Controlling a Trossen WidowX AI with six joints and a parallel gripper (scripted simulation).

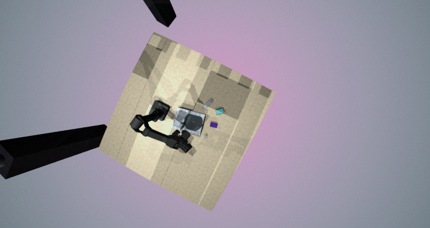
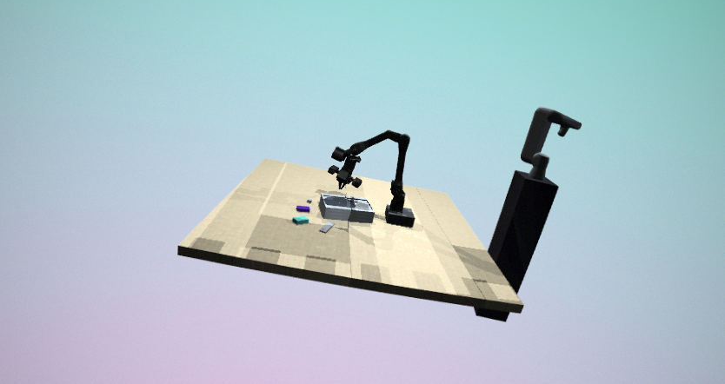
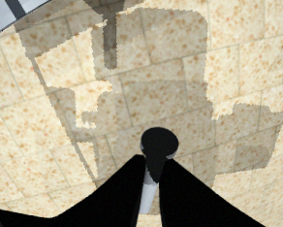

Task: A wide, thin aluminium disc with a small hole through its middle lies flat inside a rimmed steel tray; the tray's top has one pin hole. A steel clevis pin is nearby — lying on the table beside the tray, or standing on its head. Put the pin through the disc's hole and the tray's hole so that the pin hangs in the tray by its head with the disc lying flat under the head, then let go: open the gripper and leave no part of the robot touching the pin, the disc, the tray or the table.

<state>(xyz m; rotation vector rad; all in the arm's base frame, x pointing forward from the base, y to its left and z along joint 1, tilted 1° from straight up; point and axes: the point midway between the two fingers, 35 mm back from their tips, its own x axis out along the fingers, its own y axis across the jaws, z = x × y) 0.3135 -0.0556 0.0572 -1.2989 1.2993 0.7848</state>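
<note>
The dark aluminium disc is 3 cm behind my gripper tip, 18 cm to the left of it and 1 cm below it. From my gripper tip the other things lie so: steel clevis pin (1 cm to the right); small grey piece (13 cm ahead, 12 cm to the left, 6 cm below); steel tray (6 cm behind, 16 cm to the left, 3 cm below).
</note>
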